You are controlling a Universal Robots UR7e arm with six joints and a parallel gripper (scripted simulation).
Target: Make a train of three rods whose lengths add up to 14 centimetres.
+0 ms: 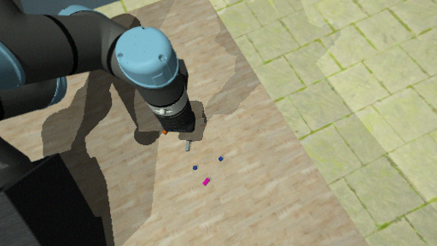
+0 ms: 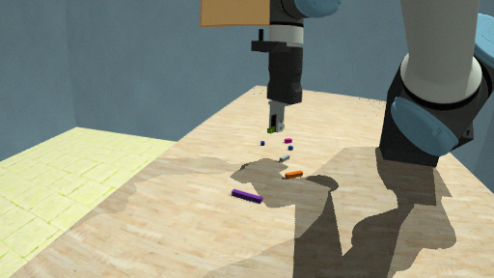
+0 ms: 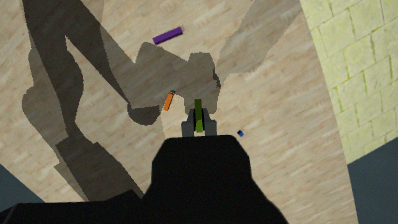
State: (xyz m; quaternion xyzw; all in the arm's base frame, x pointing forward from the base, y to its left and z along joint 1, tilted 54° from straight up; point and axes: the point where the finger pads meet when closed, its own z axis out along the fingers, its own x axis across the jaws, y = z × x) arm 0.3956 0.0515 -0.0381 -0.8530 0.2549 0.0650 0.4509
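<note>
Now: the grey rod 10 cm below my hand, 4 cm to the right of it and 2 cm behind it. The rest, counted from my hand: orange rod 10 cm below, 5 cm behind, 4 cm to the left; lime rod 1 cm below; purple rod 15 cm to the left, 10 cm below, 3 cm ahead.
</note>
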